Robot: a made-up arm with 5 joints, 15 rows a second.
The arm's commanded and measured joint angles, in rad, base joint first. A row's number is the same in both.
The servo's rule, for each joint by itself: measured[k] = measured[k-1] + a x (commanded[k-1-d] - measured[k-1]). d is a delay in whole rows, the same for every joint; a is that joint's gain. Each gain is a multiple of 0.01, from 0.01 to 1. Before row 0 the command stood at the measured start. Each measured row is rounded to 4 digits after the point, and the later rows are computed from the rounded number. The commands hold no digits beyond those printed.
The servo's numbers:
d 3
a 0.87 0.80 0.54 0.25 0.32
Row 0, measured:
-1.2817 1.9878 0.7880 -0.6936 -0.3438
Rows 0 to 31, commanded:
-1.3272 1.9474 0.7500 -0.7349 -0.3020
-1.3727 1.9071 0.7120 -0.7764 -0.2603
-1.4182 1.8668 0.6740 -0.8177 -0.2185
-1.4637 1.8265 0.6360 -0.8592 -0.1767
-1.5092 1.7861 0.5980 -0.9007 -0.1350
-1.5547 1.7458 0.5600 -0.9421 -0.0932
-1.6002 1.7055 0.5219 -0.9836 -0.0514
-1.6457 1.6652 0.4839 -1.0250 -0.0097
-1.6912 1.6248 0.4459 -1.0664 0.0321
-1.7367 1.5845 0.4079 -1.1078 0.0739
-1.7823 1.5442 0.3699 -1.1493 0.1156
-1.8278 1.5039 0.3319 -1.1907 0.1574
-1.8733 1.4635 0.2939 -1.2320 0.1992
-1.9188 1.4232 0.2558 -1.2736 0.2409
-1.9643 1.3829 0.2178 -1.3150 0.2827
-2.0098 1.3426 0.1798 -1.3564 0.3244
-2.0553 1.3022 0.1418 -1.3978 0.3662
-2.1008 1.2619 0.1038 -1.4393 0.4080
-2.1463 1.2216 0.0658 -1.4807 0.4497
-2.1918 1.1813 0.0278 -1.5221 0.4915
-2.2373 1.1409 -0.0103 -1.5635 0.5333
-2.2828 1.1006 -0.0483 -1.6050 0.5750
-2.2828 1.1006 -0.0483 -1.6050 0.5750
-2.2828 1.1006 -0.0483 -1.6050 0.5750
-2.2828 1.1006 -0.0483 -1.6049 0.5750
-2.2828 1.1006 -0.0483 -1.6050 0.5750
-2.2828 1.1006 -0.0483 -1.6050 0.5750
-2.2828 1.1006 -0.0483 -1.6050 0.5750
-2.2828 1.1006 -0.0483 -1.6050 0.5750
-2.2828 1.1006 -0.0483 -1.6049 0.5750
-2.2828 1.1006 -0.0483 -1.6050 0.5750
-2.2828 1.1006 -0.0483 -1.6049 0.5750
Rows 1 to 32, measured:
-1.2817 1.9878 0.7880 -0.6936 -0.3438
-1.2817 1.9878 0.7880 -0.6936 -0.3438
-1.2817 1.9878 0.7880 -0.6936 -0.3438
-1.3213 1.9555 0.7675 -0.7039 -0.3304
-1.3660 1.9168 0.7375 -0.7220 -0.3080
-1.4114 1.8768 0.7032 -0.7459 -0.2794
-1.4569 1.8366 0.6669 -0.7742 -0.2465
-1.5024 1.7962 0.6297 -0.8058 -0.2108
-1.5479 1.7559 0.5921 -0.8399 -0.1732
-1.5934 1.7156 0.5542 -0.8758 -0.1342
-1.6389 1.6753 0.5162 -0.9131 -0.0944
-1.6844 1.6349 0.4782 -0.9514 -0.0539
-1.7299 1.5946 0.4402 -0.9905 -0.0130
-1.7755 1.5543 0.4022 -1.0302 0.0282
-1.8210 1.5140 0.3642 -1.0703 0.0695
-1.8665 1.4736 0.3262 -1.1107 0.1110
-1.9120 1.4333 0.2882 -1.1514 0.1526
-1.9575 1.3930 0.2502 -1.1923 0.1942
-2.0030 1.3527 0.2122 -1.2333 0.2359
-2.0485 1.3123 0.1742 -1.2744 0.2776
-2.0940 1.2720 0.1362 -1.3156 0.3193
-2.1395 1.2317 0.0982 -1.3569 0.3610
-2.1850 1.1914 0.0602 -1.3982 0.4028
-2.2305 1.1510 0.0221 -1.4395 0.4446
-2.2760 1.1107 -0.0159 -1.4809 0.4863
-2.2819 1.1026 -0.0334 -1.5119 0.5147
-2.2827 1.1010 -0.0414 -1.5352 0.5340
-2.2828 1.1007 -0.0451 -1.5526 0.5471
-2.2828 1.1006 -0.0468 -1.5657 0.5560
-2.2828 1.1006 -0.0476 -1.5755 0.5621
-2.2828 1.1006 -0.0480 -1.5829 0.5662
-2.2828 1.1006 -0.0482 -1.5884 0.5690

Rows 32 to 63, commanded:
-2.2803 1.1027 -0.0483 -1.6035 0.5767
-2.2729 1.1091 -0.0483 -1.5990 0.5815
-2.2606 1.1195 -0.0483 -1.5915 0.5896
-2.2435 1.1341 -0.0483 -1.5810 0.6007
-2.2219 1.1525 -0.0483 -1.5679 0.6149
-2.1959 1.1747 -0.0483 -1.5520 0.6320
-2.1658 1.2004 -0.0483 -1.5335 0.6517
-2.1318 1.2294 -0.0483 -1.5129 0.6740
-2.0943 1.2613 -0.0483 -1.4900 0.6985
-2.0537 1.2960 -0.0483 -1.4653 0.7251
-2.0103 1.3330 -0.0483 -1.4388 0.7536
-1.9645 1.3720 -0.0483 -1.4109 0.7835
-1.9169 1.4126 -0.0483 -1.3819 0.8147
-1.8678 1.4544 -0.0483 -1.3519 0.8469
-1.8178 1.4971 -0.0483 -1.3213 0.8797
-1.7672 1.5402 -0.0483 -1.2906 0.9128
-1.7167 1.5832 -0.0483 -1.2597 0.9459
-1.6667 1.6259 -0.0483 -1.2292 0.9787
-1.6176 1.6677 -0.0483 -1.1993 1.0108
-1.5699 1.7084 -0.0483 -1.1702 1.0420
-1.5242 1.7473 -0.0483 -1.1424 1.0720
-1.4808 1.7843 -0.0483 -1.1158 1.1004
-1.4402 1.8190 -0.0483 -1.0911 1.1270
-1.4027 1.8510 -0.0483 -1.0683 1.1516
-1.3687 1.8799 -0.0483 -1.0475 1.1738
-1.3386 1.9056 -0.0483 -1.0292 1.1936
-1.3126 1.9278 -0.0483 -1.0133 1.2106
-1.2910 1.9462 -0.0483 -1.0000 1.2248
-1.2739 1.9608 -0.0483 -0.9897 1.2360
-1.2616 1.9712 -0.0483 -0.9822 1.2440
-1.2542 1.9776 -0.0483 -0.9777 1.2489
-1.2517 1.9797 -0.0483 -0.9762 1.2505
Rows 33 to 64, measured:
-2.2828 1.1006 -0.0483 -1.5925 0.5709
-2.2828 1.1006 -0.0483 -1.5956 0.5722
-2.2828 1.1006 -0.0483 -1.5979 0.5731
-2.2806 1.1023 -0.0483 -1.5993 0.5743
-2.2739 1.1077 -0.0483 -1.5992 0.5766
-2.2623 1.1171 -0.0483 -1.5973 0.5808
-2.2459 1.1307 -0.0483 -1.5932 0.5872
-2.2250 1.1481 -0.0483 -1.5869 0.5961
-2.1997 1.1694 -0.0483 -1.5782 0.6076
-2.1702 1.1942 -0.0483 -1.5670 0.6217
-2.1368 1.2224 -0.0483 -1.5535 0.6384
-2.0998 1.2535 -0.0483 -1.5376 0.6576
-2.0597 1.2875 -0.0483 -1.5195 0.6792
-2.0167 1.3239 -0.0483 -1.4993 0.7030
-1.9713 1.3624 -0.0483 -1.4772 0.7288
-1.9240 1.4026 -0.0483 -1.4534 0.7563
-1.8751 1.4440 -0.0483 -1.4280 0.7853
-1.8252 1.4865 -0.0483 -1.4013 0.8155
-1.7747 1.5295 -0.0483 -1.3736 0.8466
-1.7242 1.5725 -0.0483 -1.3451 0.8784
-1.6742 1.6152 -0.0483 -1.3161 0.9105
-1.6250 1.6572 -0.0483 -1.2869 0.9426
-1.5771 1.6982 -0.0483 -1.2577 0.9744
-1.5311 1.7375 -0.0483 -1.2289 1.0056
-1.4873 1.7749 -0.0483 -1.2006 1.0359
-1.4463 1.8102 -0.0483 -1.1732 1.0651
-1.4084 1.8428 -0.0483 -1.1470 1.0928
-1.3739 1.8725 -0.0483 -1.1221 1.1187
-1.3432 1.8990 -0.0483 -1.0989 1.1427
-1.3166 1.9220 -0.0483 -1.0775 1.1644
-1.2943 1.9414 -0.0483 -1.0581 1.1837
-1.2766 1.9569 -0.0483 -1.0410 1.2004

